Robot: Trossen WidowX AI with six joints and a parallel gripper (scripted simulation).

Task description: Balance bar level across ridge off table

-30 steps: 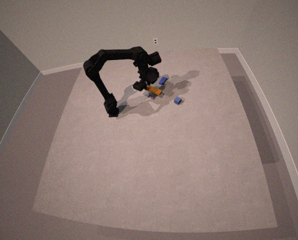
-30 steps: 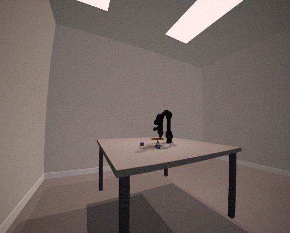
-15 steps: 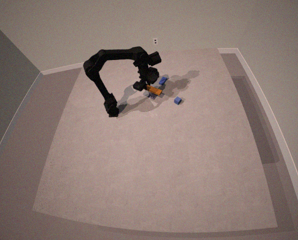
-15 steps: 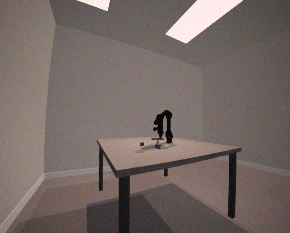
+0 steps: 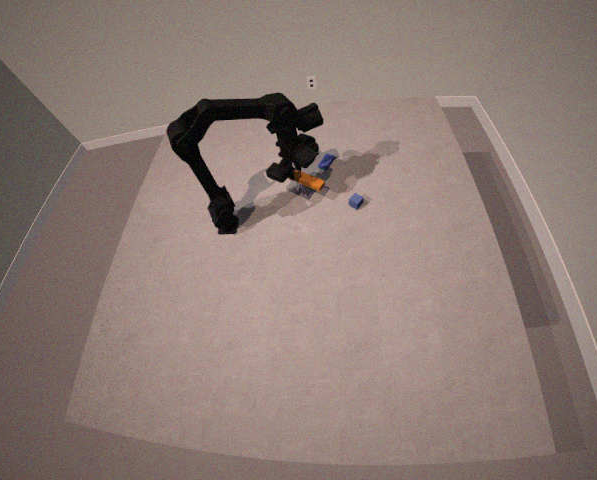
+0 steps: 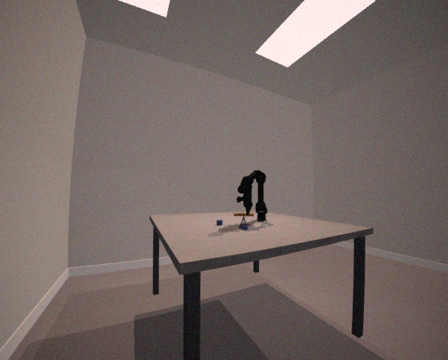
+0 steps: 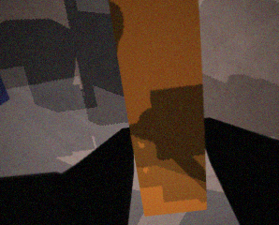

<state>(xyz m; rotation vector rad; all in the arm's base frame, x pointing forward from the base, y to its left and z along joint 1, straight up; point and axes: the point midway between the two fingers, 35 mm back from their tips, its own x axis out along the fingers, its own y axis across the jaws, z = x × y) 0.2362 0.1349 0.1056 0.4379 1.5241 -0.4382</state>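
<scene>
The orange bar lies 2 cm ahead of my gripper tip and 1 cm to the right of it.
</scene>
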